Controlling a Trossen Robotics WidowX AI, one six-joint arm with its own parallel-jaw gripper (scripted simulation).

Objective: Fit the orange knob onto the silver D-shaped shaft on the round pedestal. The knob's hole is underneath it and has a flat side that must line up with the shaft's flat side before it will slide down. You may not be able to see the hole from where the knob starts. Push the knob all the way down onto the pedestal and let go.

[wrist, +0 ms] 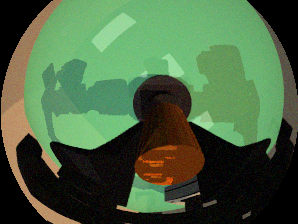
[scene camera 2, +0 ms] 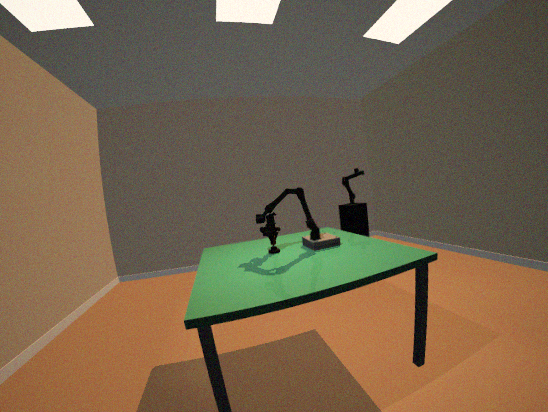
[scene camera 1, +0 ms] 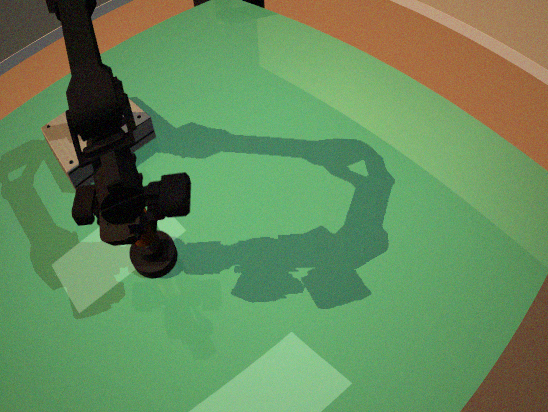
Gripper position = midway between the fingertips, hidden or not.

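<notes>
From scene camera 1 you'd see the gripper (scene camera 1: 143, 232), and it's holding an orange knob. The wrist view has that knob (wrist: 169, 153) in it, along with the gripper (wrist: 165, 126).
</notes>
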